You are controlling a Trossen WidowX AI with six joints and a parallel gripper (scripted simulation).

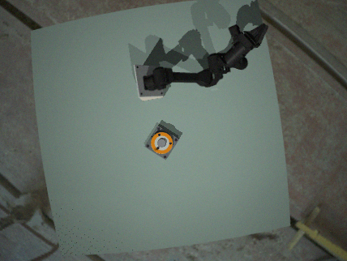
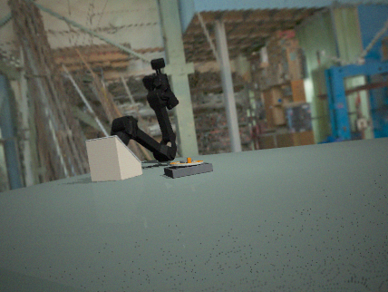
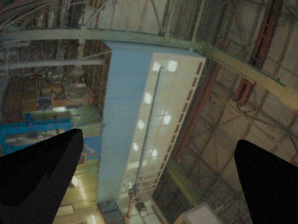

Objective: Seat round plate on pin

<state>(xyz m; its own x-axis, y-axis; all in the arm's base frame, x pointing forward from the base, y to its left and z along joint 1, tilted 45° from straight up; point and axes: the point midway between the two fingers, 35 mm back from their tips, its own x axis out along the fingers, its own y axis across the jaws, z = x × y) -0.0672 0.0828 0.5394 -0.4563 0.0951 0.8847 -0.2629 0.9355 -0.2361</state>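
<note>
My gripper tip is now 39 cm short of the round plate, 46 cm to the left of it and 41 cm above it. From my gripper tip the other things lie so: square grey base 38 cm ahead, 45 cm to the right, 42 cm below.
</note>
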